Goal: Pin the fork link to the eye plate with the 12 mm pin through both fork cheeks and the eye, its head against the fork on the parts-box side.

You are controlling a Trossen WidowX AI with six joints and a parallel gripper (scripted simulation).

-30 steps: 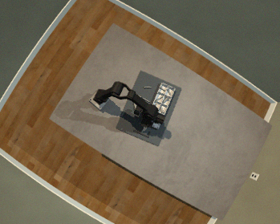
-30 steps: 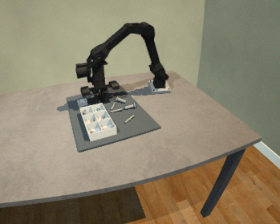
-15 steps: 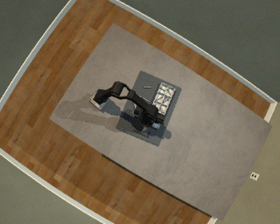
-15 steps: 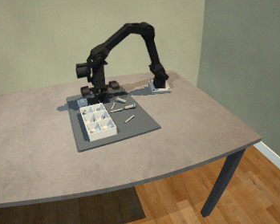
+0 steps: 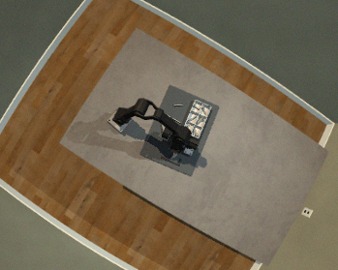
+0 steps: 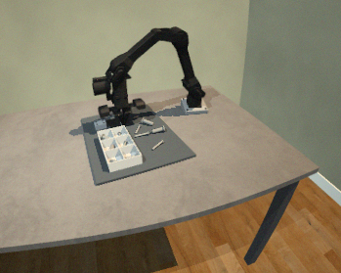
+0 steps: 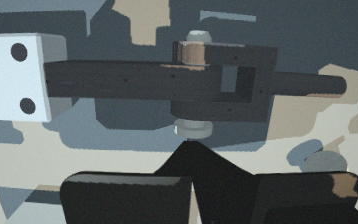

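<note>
My gripper is now 30 mm short of the eye plate, 30 mm to the left of it and 30 mm above it. The rest, counted from my hand: dark bar: 80 mm ahead, 110 mm to the right, 30 mm below; pale block: 100 mm ahead, 10 mm to the right, 20 mm below; dark mat: 20 mm behind, 60 mm to the left, 40 mm below.
</note>
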